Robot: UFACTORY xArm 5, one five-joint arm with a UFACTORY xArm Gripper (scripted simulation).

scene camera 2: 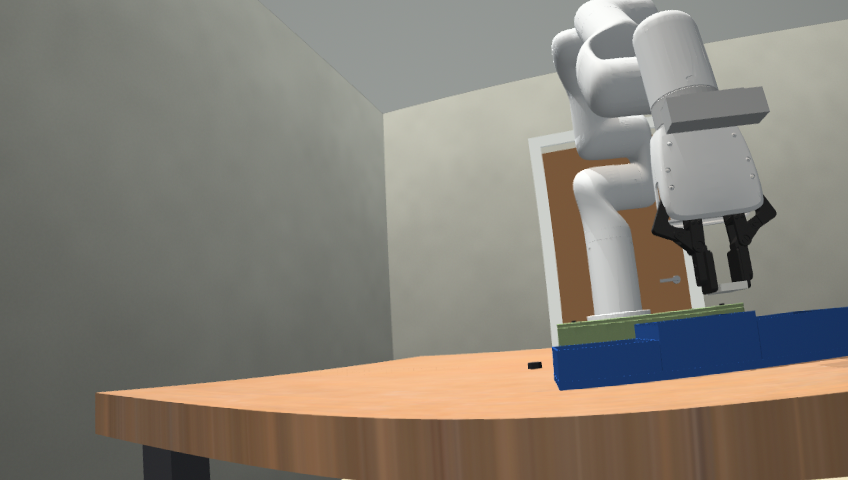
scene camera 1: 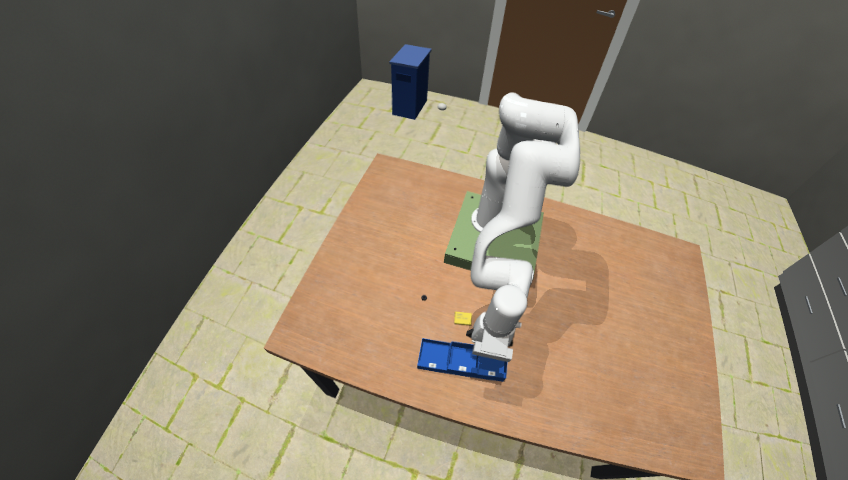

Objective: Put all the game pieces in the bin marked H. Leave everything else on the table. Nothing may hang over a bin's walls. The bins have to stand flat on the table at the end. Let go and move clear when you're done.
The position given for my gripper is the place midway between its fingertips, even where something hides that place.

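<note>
There are the three joined blue bins (scene camera 2: 707,345), and I see the bins in scene camera 1 too (scene camera 1: 435,352). Scene camera 2 also shows me my gripper (scene camera 2: 726,291).
</note>
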